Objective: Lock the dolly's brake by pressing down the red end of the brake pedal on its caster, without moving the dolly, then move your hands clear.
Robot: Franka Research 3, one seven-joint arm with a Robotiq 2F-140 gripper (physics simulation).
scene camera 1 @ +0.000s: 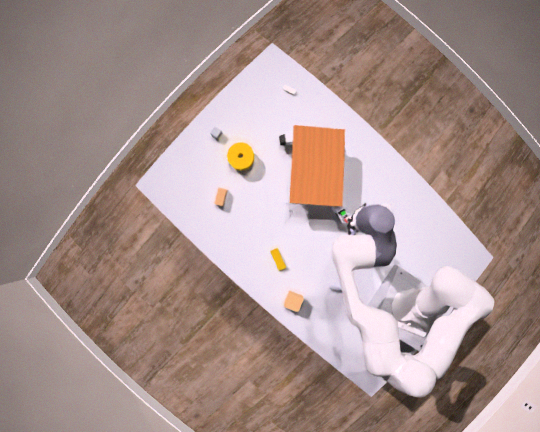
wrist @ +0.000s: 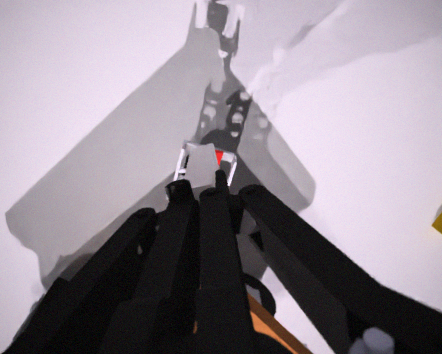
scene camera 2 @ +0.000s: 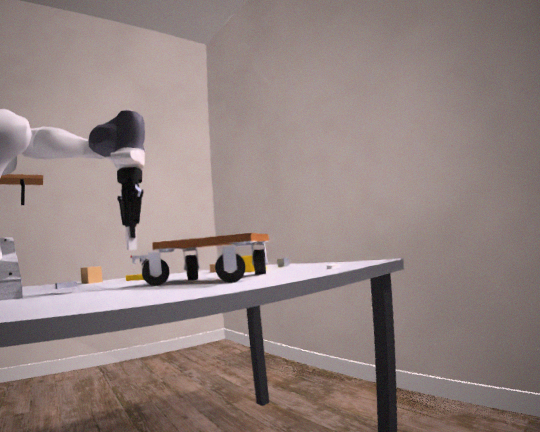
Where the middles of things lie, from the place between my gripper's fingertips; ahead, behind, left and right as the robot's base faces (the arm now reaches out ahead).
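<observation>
There is the dolly (scene camera 1: 317, 172), and my hand is 50 mm above it. My hand is also 200 mm short of the dolly and 100 mm to the left of it.
</observation>
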